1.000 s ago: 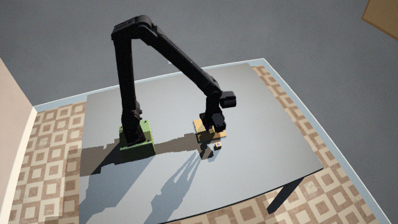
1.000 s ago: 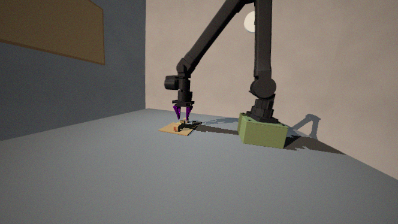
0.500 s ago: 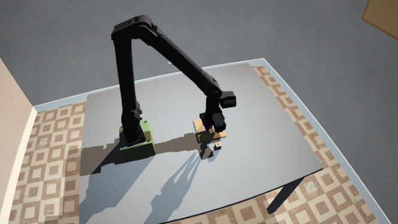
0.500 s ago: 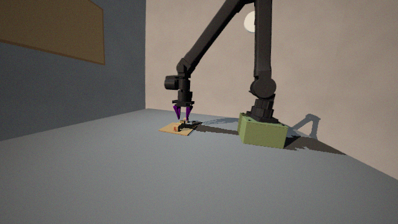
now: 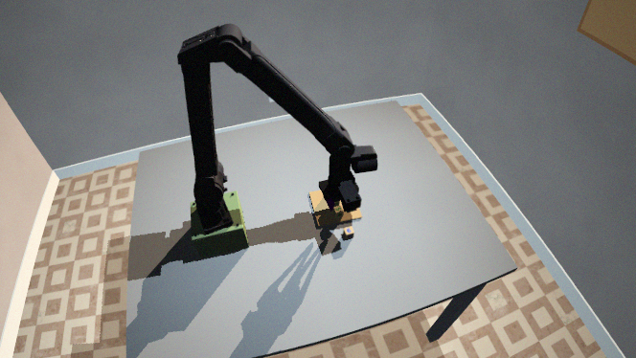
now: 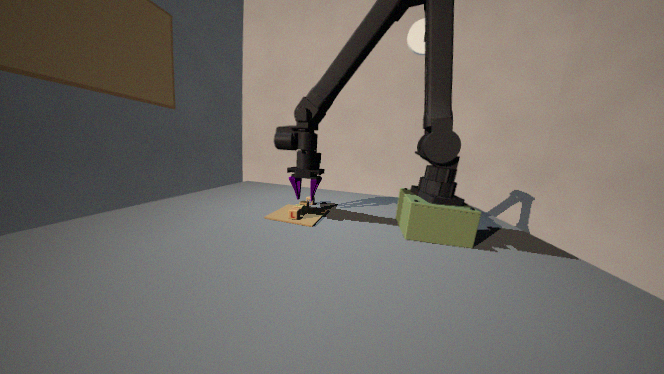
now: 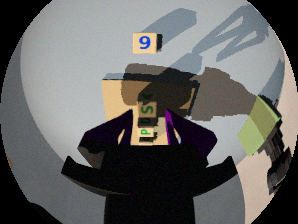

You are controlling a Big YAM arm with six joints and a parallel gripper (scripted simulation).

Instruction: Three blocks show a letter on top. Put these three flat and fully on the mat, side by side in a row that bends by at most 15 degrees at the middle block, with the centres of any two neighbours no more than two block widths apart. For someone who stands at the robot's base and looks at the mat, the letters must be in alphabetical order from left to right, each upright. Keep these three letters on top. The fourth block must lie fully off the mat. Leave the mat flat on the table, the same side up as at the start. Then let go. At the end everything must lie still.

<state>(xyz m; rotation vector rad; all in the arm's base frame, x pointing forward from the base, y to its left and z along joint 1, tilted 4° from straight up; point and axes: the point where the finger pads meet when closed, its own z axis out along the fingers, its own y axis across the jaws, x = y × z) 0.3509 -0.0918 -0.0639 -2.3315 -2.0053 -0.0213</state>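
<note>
Now: hand 1 cm short of the block, 4 cm to the right of it and 3 cm above it. Round my hand: tan mat: 1 cm ahead, 4 cm to the left, 4 cm below.
</note>
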